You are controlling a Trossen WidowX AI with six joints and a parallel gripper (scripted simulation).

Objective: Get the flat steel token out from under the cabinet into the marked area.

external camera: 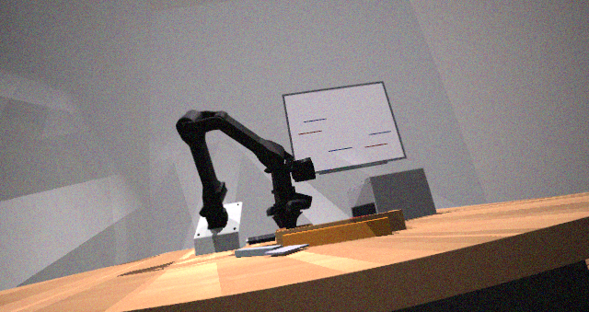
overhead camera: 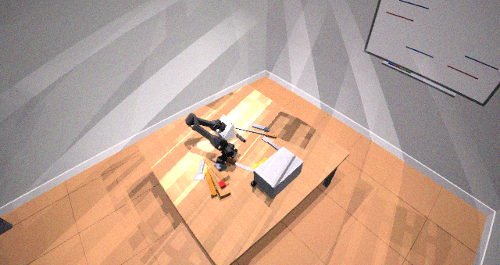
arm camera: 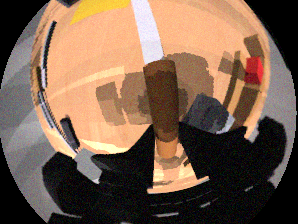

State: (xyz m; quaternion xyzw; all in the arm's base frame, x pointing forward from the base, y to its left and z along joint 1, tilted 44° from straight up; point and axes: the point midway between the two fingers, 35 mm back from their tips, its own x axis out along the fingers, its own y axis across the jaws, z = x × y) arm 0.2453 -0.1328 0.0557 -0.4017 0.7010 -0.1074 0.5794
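Right now the grey block is 20 mm ahead of my gripper tip, 70 mm to the right of it and 10 mm above it. From my gripper tip the other things lie so: orange bar 100 mm ahead, 210 mm to the right, 10 mm above; thin wooden stick 40 mm ahead, 120 mm to the right; red block 170 mm ahead, 160 mm to the right, 10 mm above.
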